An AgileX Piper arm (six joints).
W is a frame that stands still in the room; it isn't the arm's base.
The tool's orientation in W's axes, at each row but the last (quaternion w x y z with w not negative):
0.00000, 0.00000, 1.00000, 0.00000
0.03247, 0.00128, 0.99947, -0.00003
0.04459, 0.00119, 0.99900, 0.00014
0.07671, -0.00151, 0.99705, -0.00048
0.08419, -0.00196, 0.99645, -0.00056
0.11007, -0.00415, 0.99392, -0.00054
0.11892, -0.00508, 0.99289, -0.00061
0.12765, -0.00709, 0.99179, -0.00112
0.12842, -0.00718, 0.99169, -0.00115
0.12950, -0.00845, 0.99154, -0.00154
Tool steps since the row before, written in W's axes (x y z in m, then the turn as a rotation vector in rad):
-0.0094, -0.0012, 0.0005, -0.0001, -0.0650, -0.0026
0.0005, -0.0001, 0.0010, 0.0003, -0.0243, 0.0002
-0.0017, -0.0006, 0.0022, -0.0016, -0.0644, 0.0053
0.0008, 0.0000, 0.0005, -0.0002, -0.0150, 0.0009
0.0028, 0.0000, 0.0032, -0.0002, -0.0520, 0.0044
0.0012, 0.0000, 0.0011, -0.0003, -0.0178, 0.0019
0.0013, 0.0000, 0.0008, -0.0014, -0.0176, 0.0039
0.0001, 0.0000, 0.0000, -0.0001, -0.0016, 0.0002
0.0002, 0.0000, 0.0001, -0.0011, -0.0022, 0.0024
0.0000, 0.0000, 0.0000, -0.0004, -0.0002, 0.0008
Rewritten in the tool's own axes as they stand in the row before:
0.0094, -0.0012, -0.0005, 0.0001, -0.0650, 0.0026
-0.0006, -0.0001, -0.0010, -0.0004, -0.0243, -0.0002
0.0015, -0.0006, -0.0023, 0.0010, -0.0644, -0.0054
-0.0009, 0.0000, -0.0004, 0.0001, -0.0150, -0.0009
-0.0033, 0.0000, -0.0027, -0.0003, -0.0520, -0.0043
-0.0014, 0.0000, -0.0008, 0.0000, -0.0178, -0.0019
-0.0015, 0.0000, -0.0005, 0.0006, -0.0176, -0.0041
-0.0001, 0.0000, 0.0000, 0.0001, -0.0016, -0.0002
-0.0002, 0.0000, 0.0000, 0.0005, -0.0022, -0.0026
0.0000, 0.0000, 0.0000, 0.0002, -0.0002, -0.0009

